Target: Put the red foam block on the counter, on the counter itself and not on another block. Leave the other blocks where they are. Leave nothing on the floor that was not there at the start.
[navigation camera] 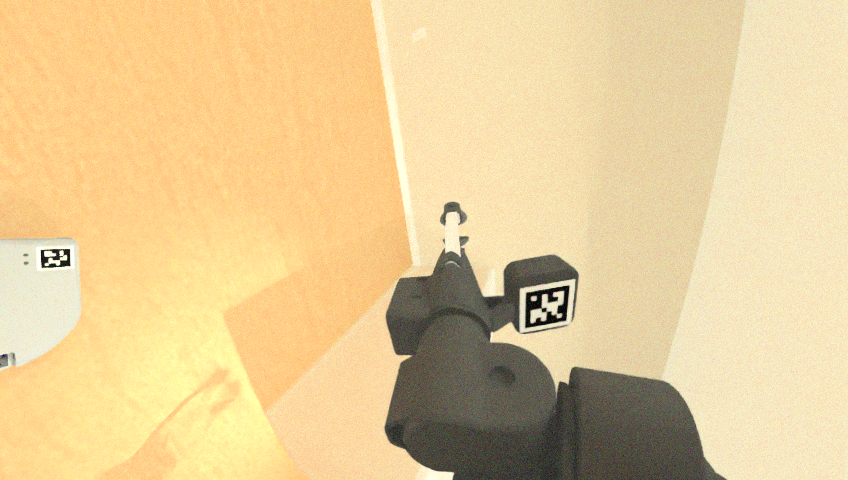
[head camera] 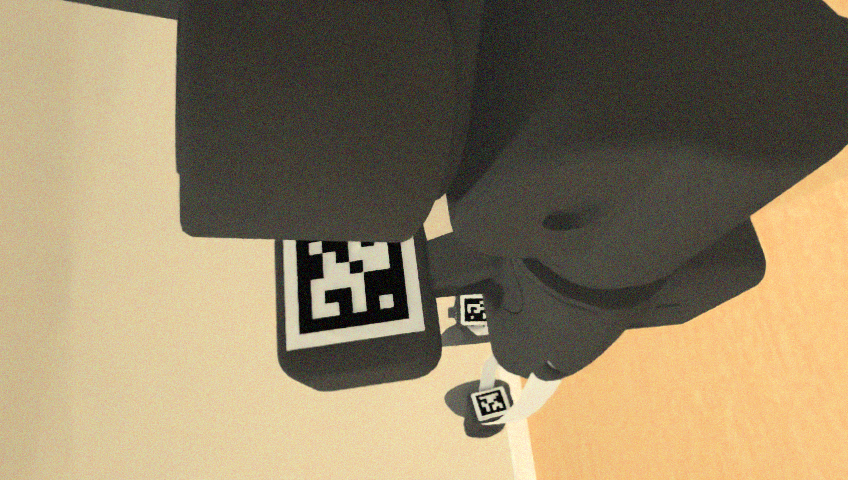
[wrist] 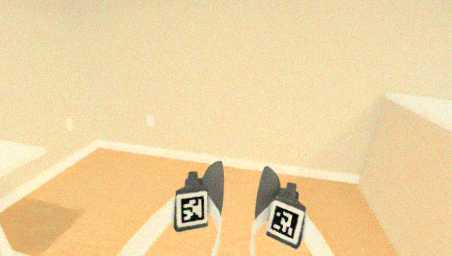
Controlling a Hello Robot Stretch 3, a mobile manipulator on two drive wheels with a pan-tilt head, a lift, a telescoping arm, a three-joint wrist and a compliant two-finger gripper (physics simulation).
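Frame: origin at the robot's base, x ahead, y left, z up, level; millimetres.
Seen in the pictures: gripper, fingertip midpoint: (navigation camera: 454, 224) (head camera: 468, 373) (wrist: 241, 182).
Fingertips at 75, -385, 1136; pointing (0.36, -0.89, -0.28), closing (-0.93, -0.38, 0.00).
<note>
A point is followed by its place in that frame, as x, y, z.
My gripper (head camera: 483, 358) {75, -385, 1136} (navigation camera: 452, 215) {75, -385, 1136} (wrist: 241, 182) {75, -385, 1136} is partly open, with a gap between its dark fingertips and no object between them. It hangs in the air near the wall, with floor and wall behind it in the wrist view. The counter (navigation camera: 333, 386) {-793, -998, 252} (wrist: 412, 160) {-473, -1920, 591} shows as a pale peach side panel, below and left of the gripper in the navigation view and at the right edge in the wrist view, where a corner of its white top also shows. The arm hides part of it in the navigation view. The red foam block and the other blocks do not show in these views.
The beige wall (head camera: 148, 297) {158, -2346, 1443} (navigation camera: 505, 118) {998, -2056, 1050} (wrist: 240, 75) {884, -2095, 932} meets the wooden floor (head camera: 684, 404) {401, -1330, 0} (navigation camera: 208, 148) {427, -545, 0} (wrist: 125, 185) {1518, -1266, 0} at a white baseboard. A low white surface (wrist: 17, 155) {1218, -539, 720} stands at the left in the wrist view. The robot's pale base (navigation camera: 35, 309) {-126, -94, 159} shows at the left in the navigation view.
</note>
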